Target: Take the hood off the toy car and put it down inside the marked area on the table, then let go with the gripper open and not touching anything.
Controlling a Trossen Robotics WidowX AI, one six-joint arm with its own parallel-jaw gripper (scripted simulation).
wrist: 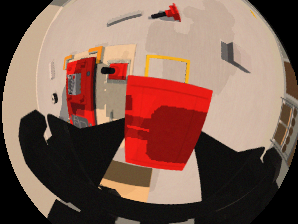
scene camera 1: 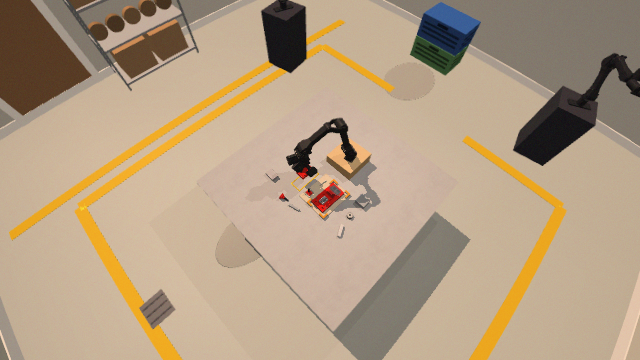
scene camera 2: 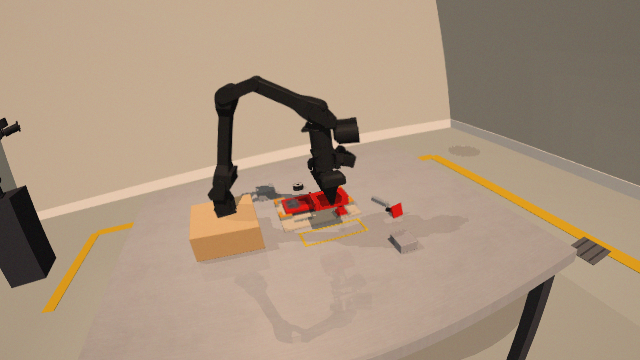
My gripper [scene camera 2: 328, 199] holds a red hood [wrist: 163, 118].
